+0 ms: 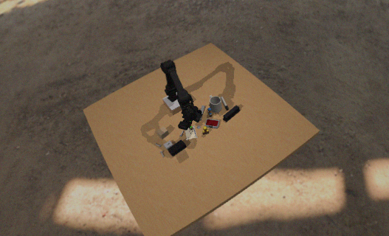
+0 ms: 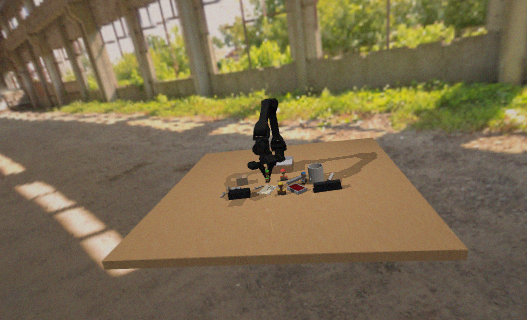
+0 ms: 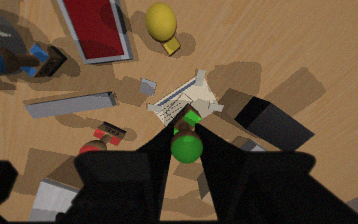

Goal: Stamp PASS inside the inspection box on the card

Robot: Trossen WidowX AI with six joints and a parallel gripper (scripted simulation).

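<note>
Now: gripper tip 70 mm above the white card and 10 mm to the left of it. From my gripper tip the other things lie so: red-knobbed stamp 100 mm behind, 90 mm to the left, 50 mm below; then green-knobbed stamp right at my gripper tip; then yellow-knobbed stamp 80 mm ahead, 60 mm to the left, 50 mm below.
</note>
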